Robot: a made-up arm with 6 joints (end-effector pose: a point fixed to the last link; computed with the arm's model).
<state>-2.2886 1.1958 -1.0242 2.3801 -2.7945 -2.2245</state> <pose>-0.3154 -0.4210 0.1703 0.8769 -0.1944 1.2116</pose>
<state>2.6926 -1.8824 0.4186 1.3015 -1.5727 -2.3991</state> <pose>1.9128 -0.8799 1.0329 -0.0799 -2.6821 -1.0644</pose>
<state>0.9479 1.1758 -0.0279 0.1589 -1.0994 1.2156</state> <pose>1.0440 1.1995 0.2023 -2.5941 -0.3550 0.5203</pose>
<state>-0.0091 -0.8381 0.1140 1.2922 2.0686 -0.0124</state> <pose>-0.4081 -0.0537 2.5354 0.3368 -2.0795 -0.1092</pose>
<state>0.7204 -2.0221 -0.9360 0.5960 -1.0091 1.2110</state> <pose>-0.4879 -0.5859 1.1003 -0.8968 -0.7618 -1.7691</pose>
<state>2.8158 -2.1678 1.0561 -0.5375 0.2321 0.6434</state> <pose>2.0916 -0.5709 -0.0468 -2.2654 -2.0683 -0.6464</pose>
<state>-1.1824 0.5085 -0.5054 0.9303 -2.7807 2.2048</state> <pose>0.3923 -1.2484 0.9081 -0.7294 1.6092 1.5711</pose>
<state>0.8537 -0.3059 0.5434 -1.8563 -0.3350 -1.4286</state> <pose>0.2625 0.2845 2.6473 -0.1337 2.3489 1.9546</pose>
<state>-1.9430 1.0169 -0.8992 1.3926 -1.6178 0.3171</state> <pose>-0.3096 -0.7208 0.2980 1.8309 -2.2978 -0.9501</pose>
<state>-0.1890 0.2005 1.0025 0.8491 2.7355 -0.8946</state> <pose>0.9189 -0.2697 2.8246 0.0141 -1.5092 0.6295</pose>
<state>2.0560 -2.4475 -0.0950 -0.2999 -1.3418 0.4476</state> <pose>0.8661 -1.3215 0.4550 0.5261 0.0582 0.4966</pose>
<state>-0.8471 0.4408 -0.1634 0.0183 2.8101 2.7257</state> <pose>0.8026 -1.2077 1.1821 0.0385 0.8283 1.0295</pose>
